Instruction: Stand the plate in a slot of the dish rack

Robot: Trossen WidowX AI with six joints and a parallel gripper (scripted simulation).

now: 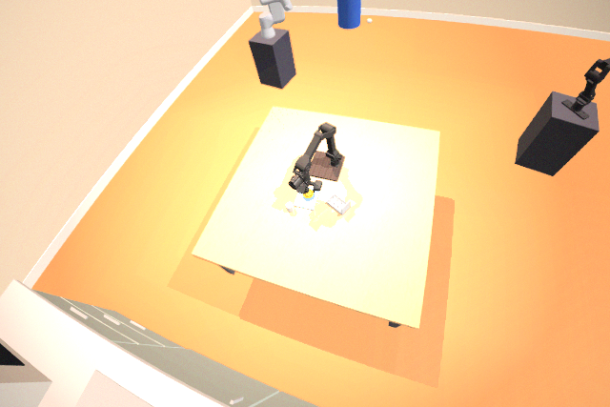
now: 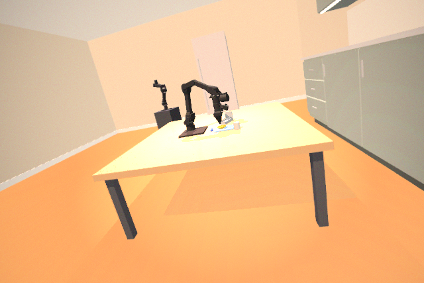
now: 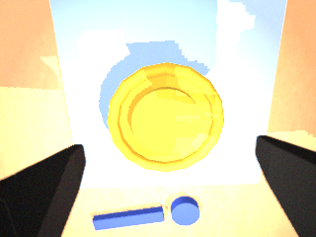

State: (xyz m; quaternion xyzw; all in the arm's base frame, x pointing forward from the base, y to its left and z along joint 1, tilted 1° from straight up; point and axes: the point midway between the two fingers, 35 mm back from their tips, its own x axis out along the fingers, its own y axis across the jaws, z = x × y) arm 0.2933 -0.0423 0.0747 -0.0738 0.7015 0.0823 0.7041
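My gripper tip is 4 cm above the yellow plate. Also, from my gripper tip: dish rack: 20 cm to the left, 3 cm below, 2 cm behind; light blue mat: 5 cm below, 2 cm ahead; white cup: 13 cm ahead, 5 cm to the right, 3 cm below.
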